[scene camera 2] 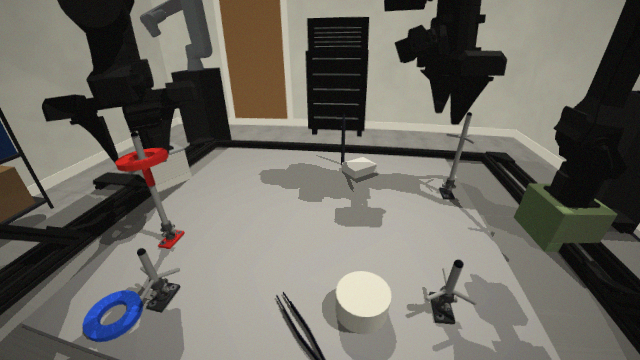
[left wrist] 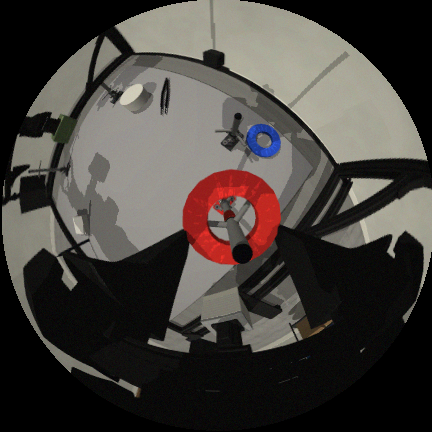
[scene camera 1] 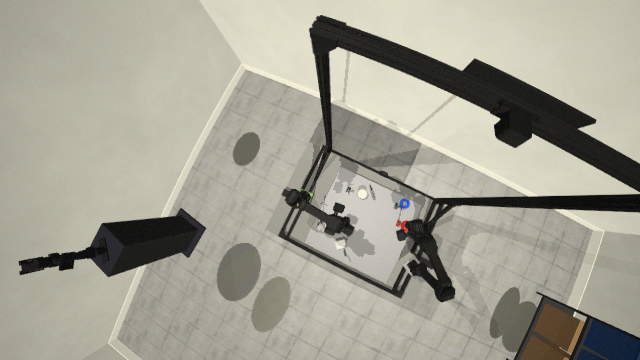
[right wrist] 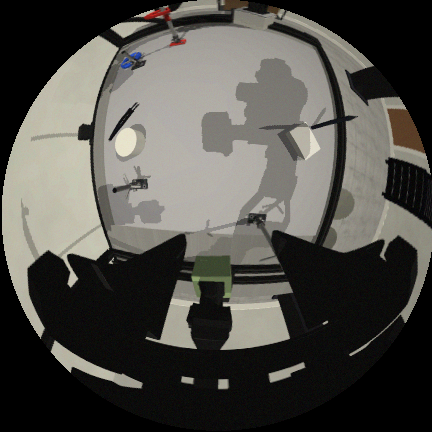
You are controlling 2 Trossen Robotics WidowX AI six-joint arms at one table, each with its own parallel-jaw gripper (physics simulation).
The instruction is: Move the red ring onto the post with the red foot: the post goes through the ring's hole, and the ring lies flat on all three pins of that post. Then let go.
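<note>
The red ring is around the upper part of the post with the red foot. The post's black tip sticks up through the hole, and a red sleeve shows below the ring. The left wrist view shows pins through the hole; whether the ring touches all three is unclear. The ring looks roughly level. My left gripper is shut on the ring, one finger on each side. My right gripper is open and empty, high near the tall back-right post.
A blue ring lies by a short black-footed post. A cream cylinder, black tweezers and another short post stand or lie in front. A tall post and a white block are behind.
</note>
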